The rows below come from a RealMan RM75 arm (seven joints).
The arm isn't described. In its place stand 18 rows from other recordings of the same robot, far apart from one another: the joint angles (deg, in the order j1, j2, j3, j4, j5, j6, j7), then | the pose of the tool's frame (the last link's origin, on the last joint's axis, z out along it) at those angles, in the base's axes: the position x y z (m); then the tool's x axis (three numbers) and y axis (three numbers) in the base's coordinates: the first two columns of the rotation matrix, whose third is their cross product.
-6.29, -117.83, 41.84, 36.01, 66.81, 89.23, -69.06 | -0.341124 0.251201 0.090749 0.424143 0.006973 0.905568 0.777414 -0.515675 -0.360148
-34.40, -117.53, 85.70, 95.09, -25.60, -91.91, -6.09 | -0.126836 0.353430 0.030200 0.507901 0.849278 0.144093 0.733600 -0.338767 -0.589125
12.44, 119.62, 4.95, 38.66, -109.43, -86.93, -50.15 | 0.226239 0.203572 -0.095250 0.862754 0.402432 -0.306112 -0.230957 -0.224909 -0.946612
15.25, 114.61, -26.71, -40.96, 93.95, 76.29, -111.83 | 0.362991 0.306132 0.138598 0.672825 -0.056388 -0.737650 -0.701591 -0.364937 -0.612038
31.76, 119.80, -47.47, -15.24, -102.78, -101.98, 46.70 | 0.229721 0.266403 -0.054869 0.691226 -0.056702 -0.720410 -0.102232 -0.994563 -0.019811
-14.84, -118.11, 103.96, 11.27, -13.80, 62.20, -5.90 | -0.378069 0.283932 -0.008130 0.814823 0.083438 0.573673 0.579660 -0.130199 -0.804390
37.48, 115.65, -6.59, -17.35, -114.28, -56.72, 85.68 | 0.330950 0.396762 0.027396 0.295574 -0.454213 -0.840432 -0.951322 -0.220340 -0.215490
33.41, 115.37, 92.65, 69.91, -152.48, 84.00, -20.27 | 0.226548 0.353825 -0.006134 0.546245 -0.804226 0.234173 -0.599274 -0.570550 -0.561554
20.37, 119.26, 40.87, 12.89, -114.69, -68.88, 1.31 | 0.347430 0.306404 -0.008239 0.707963 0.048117 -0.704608 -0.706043 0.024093 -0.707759
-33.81, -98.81, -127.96, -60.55, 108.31, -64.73, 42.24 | -0.216365 0.441651 0.210537 0.558526 0.457456 0.691941 0.824788 -0.394947 -0.404651
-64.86, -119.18, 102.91, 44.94, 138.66, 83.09, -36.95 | -0.104229 0.366548 -0.096591 -0.013645 -0.999835 0.012007 -0.769794 0.018168 0.638034
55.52, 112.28, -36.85, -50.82, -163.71, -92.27, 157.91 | 0.203042 0.428030 0.084177 0.260657 -0.952555 -0.157153 -0.895486 -0.177717 -0.408071
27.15, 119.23, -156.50, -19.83, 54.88, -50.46, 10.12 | 0.285765 0.312954 -0.110890 0.731063 -0.233576 -0.641084 -0.659723 -0.481734 -0.576800
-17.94, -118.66, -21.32, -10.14, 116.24, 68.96, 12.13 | -0.349288 0.271086 -0.047833 0.922647 -0.013523 0.385408 0.366810 -0.277739 -0.887869
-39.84, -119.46, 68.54, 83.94, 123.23, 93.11, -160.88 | -0.079055 0.356881 0.029494 0.668806 0.716530 0.198197 0.739314 -0.669064 -0.075951
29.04, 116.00, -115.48, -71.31, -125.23, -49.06, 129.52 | 0.150578 0.316813 -0.116330 0.984225 -0.160418 0.074619 -0.134789 -0.953073 -0.271078
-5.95, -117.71, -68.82, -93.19, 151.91, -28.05, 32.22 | -0.159220 0.323657 -0.032590 0.957515 0.181973 0.223722 0.288354 -0.615464 -0.733523
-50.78, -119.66, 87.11, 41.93, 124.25, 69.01, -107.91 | -0.146480 0.375512 -0.098759 0.974341 0.141783 -0.174804 0.131149 -0.988816 -0.071011
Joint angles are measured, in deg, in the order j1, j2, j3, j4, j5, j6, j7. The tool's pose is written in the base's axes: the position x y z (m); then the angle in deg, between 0 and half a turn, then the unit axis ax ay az. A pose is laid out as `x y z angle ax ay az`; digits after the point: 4 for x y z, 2 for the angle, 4 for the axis.
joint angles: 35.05, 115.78, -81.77, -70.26, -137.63, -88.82, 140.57
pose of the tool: 0.1883 0.3479 -0.0109 169.27 -0.9389 0.3079 -0.1539
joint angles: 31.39, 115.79, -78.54, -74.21, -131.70, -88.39, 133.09
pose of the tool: 0.1835 0.3436 0.0010 169.48 -0.9597 0.2668 -0.0879
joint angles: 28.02, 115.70, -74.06, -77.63, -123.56, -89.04, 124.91
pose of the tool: 0.1760 0.3384 0.0192 169.40 -0.9754 0.2202 -0.0067
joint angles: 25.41, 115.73, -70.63, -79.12, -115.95, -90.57, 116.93
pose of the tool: 0.1714 0.3304 0.0330 169.93 -0.9835 0.1707 0.0599
